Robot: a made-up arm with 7 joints. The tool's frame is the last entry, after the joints. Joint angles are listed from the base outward. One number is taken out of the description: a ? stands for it. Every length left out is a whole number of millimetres.
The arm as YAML. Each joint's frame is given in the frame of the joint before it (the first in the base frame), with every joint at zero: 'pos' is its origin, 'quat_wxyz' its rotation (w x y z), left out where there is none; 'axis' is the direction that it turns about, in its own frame. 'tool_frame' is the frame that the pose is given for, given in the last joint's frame.
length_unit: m
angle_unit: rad
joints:
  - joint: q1
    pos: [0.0, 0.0, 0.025]
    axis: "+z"
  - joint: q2
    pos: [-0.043, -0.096, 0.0]
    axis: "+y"
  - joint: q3
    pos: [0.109, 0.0, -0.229]
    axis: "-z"
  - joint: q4
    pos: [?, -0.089, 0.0]
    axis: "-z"
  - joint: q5
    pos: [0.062, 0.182, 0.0]
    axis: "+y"
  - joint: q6
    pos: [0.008, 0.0, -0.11]
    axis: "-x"
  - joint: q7
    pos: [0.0, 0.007, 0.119]
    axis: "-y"
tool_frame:
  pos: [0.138, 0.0, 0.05]
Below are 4 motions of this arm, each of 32 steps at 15 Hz.
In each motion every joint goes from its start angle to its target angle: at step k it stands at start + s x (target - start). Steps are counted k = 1, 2, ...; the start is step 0. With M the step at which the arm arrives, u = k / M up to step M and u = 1 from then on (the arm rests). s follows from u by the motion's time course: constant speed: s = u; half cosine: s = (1 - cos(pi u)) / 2; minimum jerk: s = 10 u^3 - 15 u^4 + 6 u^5.
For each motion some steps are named. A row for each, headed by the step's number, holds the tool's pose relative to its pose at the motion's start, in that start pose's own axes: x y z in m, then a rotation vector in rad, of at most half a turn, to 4 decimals.
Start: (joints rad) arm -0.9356 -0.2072 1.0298 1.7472 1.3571 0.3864 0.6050
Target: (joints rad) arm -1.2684 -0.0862 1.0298 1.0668 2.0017 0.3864 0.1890
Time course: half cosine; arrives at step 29
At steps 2, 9, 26, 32:
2: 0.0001 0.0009 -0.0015 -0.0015 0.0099 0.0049
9: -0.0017 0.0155 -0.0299 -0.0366 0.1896 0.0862
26: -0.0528 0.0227 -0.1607 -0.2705 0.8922 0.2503
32: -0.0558 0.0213 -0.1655 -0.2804 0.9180 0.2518

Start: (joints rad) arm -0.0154 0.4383 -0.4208 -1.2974 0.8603 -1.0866 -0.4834
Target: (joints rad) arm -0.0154 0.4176 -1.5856 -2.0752 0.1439 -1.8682 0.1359
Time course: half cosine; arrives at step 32
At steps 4, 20, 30, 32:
4: -0.0029 -0.0035 -0.0026 -0.0442 0.0073 0.0292
20: -0.0500 -0.0822 -0.0387 -0.4493 0.5541 0.4972
30: -0.0723 -0.1445 -0.0474 -0.4472 0.9860 0.4774
32: -0.0732 -0.1469 -0.0474 -0.4463 1.0003 0.4727

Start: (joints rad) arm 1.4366 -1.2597 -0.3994 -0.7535 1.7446 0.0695 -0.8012
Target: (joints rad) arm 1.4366 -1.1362 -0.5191 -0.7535 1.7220 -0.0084 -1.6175
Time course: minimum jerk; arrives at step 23
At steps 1, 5, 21, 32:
1: 0.0000 0.0000 -0.0001 -0.0001 0.0006 0.0000
5: 0.0043 0.0016 -0.0102 -0.0078 0.0604 0.0013
21: 0.0112 0.0092 -0.1422 -0.1126 0.8285 -0.0216
32: 0.0110 0.0092 -0.1429 -0.1133 0.8333 -0.0219

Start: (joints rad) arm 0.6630 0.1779 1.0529 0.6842 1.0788 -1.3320 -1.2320
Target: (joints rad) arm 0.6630 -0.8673 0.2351 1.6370 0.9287 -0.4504 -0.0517
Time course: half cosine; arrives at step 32
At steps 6, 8, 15, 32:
6: 0.0181 0.0208 -0.0060 -0.0243 -0.0307 -0.0147
8: 0.0305 0.0374 -0.0115 -0.0452 -0.0545 -0.0224
15: 0.0759 0.1344 -0.0510 -0.1710 -0.1862 -0.0143
32: 0.0552 0.3555 -0.1682 -0.3905 -0.4912 0.2127

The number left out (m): -0.066
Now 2 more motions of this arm.
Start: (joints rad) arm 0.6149 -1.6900 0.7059 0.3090 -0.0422 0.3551 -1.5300
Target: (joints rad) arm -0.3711 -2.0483 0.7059 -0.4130 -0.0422 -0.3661 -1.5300
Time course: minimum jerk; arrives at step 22
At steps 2, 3, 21, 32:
2: -0.0014 0.0000 0.0013 -0.0028 -0.0082 0.0037
3: -0.0044 0.0001 0.0040 -0.0088 -0.0255 0.0114
21: -0.1585 0.0073 0.0542 -0.9585 -0.8522 0.1246
32: -0.1585 0.0073 0.0541 -0.9596 -0.8524 0.1243

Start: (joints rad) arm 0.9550 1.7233 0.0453 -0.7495 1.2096 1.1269 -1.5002
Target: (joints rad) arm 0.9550 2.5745 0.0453 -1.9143 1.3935 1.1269 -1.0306
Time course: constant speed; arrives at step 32
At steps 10, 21, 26, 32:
10: -0.0008 0.1132 -0.0773 -0.3759 -0.3312 -0.2239
21: 0.0135 0.1985 -0.1958 -0.7669 -0.7639 -0.4111
26: 0.0269 0.2217 -0.2538 -0.9292 -0.9803 -0.4806
32: 0.0487 0.2374 -0.3211 -1.1055 -1.2540 -0.5555

